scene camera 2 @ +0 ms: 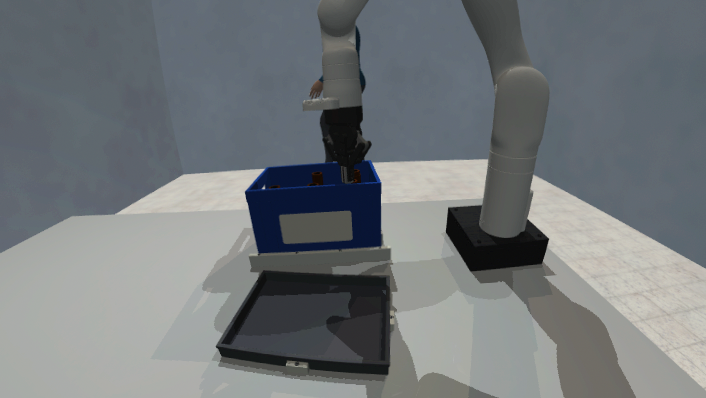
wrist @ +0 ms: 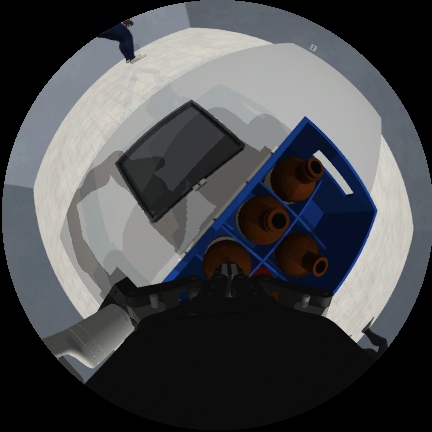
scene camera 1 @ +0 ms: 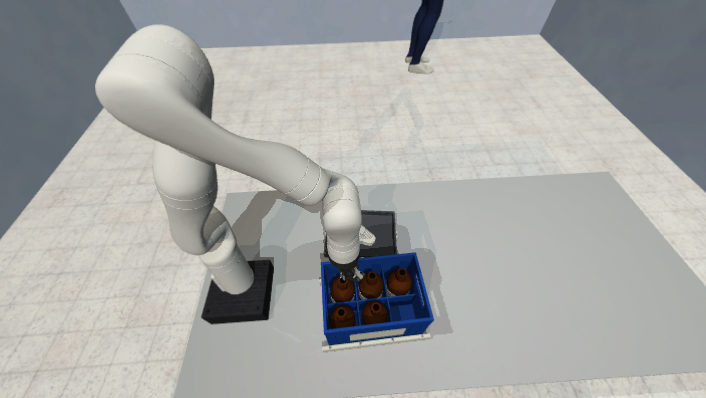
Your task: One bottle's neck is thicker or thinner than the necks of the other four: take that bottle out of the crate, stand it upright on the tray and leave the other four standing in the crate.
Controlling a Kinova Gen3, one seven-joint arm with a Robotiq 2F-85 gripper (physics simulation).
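Places are measured from the arm's base along level axes (x left, y up, z ahead), in millimetres.
Where they show: gripper, between the fingertips: (scene camera 2: 348,182) (wrist: 227,271) (scene camera 1: 345,276); arm's base, origin of its link: (scene camera 2: 499,226) (wrist: 119,318) (scene camera 1: 239,280).
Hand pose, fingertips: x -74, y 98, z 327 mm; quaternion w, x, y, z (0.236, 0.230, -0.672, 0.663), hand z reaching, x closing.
Things, the pixels of their top centre, and the offset from my fingertips. "*": a spot on its surface instead.
- blue crate, centre of its top: (wrist: 306,248) (scene camera 2: 315,173) (scene camera 1: 373,289) dx -49, dy +11, dz +71 mm
- dark tray, a spot on its surface: (scene camera 2: 300,325) * dx +234, dy -159, dz +100 mm
- pale bar, a spot on its surface: (scene camera 1: 377,343) * dx -153, dy -135, dz +71 mm
The blue crate (scene camera 1: 422,326) (scene camera 2: 262,220) (wrist: 306,121) holds five upright brown bottles. The back row has a left bottle (scene camera 1: 343,291) (wrist: 220,255), a middle one (scene camera 1: 370,287) (wrist: 255,220) and a right one (scene camera 1: 399,284) (wrist: 290,182). The front row has a left bottle (scene camera 1: 342,320) and a middle one (scene camera 1: 374,315) (wrist: 295,255); its right compartment is empty. My gripper (scene camera 1: 346,274) (scene camera 2: 347,176) (wrist: 227,271) points down over the back-left bottle, fingers together, partly hiding its neck. No held bottle is visible. The dark tray (scene camera 1: 382,227) (scene camera 2: 300,325) (wrist: 192,145) is empty.
The tray lies behind the crate in scene camera 1. A pale bar (scene camera 1: 377,343) runs along the crate's front foot, and another bar (scene camera 2: 320,259) lies between crate and tray. My black base (scene camera 1: 237,305) (scene camera 2: 505,254) stands beside the crate. A person (scene camera 1: 424,35) stands beyond the table.
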